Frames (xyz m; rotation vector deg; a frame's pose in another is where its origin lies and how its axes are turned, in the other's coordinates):
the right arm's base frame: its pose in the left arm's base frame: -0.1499 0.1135 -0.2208 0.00 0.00 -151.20
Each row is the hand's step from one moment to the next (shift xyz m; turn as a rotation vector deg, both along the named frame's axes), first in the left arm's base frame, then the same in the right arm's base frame.
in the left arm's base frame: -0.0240 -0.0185 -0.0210 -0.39 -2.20 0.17
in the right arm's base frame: 0.0299 0.0046 -0.0210 1.40 1.74 0.17
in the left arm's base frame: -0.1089 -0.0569 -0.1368 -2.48 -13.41 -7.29
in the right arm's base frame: 0.1228 -0.0026 -0.1368 8.63 10.56 -7.29
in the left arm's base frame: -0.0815 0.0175 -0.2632 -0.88 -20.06 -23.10
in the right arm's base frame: 0.0630 -0.0546 -0.2632 10.44 17.15 -23.10
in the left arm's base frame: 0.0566 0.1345 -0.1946 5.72 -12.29 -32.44
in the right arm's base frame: -0.1144 -0.0906 -0.1946 0.91 13.53 -32.44
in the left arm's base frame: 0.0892 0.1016 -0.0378 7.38 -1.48 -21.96
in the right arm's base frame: -0.1271 -0.0461 -0.0378 -5.75 4.85 -21.96
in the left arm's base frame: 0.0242 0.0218 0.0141 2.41 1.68 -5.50
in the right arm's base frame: -0.0317 -0.0074 0.0141 -2.92 -0.31 -5.50
